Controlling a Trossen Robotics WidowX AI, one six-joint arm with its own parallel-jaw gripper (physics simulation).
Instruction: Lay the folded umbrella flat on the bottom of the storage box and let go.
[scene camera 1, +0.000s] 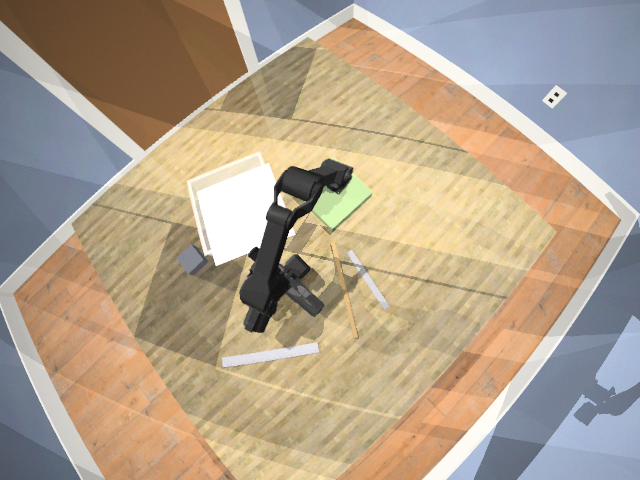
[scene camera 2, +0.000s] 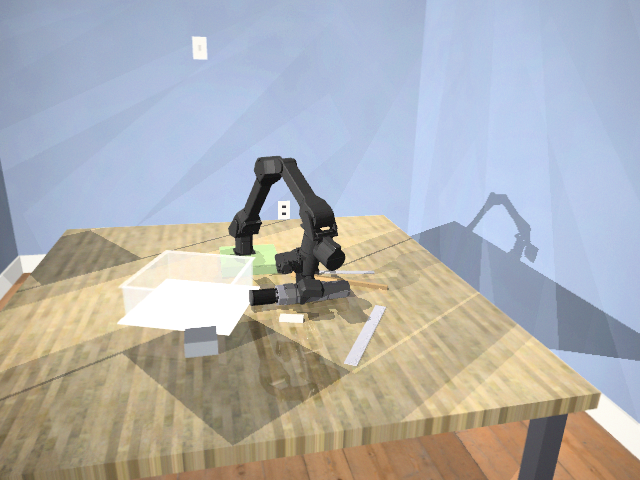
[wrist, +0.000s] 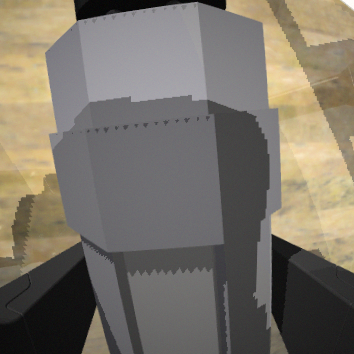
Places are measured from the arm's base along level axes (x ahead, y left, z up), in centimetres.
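Pixels of known places: gripper, between the fingertips: (scene camera 1: 286, 280) (scene camera 2: 300, 297) (wrist: 179, 243); arm's base, origin of its link: (scene camera 1: 337, 182) (scene camera 2: 244, 251).
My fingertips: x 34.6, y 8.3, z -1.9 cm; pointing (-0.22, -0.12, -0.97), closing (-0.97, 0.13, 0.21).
Note:
For each thing: its top centre in the pictures, then the offset to it from my fingertips.
- folded umbrella, centre of its top: (wrist: 220, 331) (scene camera 2: 300, 282) (scene camera 1: 283, 279) dx +0.4, dy +0.0, dz +4.8 cm
- storage box, centre of its top: (scene camera 2: 192, 270) (scene camera 1: 232, 200) dx -7.5, dy -27.6, dz +8.3 cm
- grey block, centre of its top: (scene camera 2: 200, 334) (scene camera 1: 189, 258) dx +15.6, dy -28.5, dz +2.2 cm
- wooden stick, centre of its top: (scene camera 2: 338, 278) (scene camera 1: 344, 288) dx -9.4, dy +15.0, dz -0.2 cm
- thin white strip, centre of its top: (scene camera 1: 367, 279) (scene camera 2: 341, 271) dx -16.3, dy +18.8, dz -1.2 cm
- wider pale strip, centre of its top: (scene camera 2: 367, 331) (scene camera 1: 269, 355) dx +20.7, dy +10.7, dz -1.2 cm
The folded umbrella (scene camera 1: 310, 301) (scene camera 2: 337, 290) (wrist: 160, 185) is a thick grey faceted body with a black end. It lies level at table height, outside the box. My gripper (scene camera 1: 283, 281) (scene camera 2: 310, 291) (wrist: 179, 243) points down over its middle, with one black finger against each side in the wrist view; it is shut on the umbrella. The arm partly hides the grip in scene camera 1. The storage box (scene camera 1: 227, 172) (scene camera 2: 211, 262) is a translucent open box with a bright white bottom, close beside the umbrella's black end.
A green slab (scene camera 1: 345, 206) (scene camera 2: 266, 258) is by the arm's base. A grey block (scene camera 1: 191, 259) (scene camera 2: 201, 341) stands near the box. A wooden stick (scene camera 1: 345, 294), a thin white strip (scene camera 1: 368, 279) and a wider pale strip (scene camera 1: 270, 354) (scene camera 2: 366, 335) lie around the umbrella.

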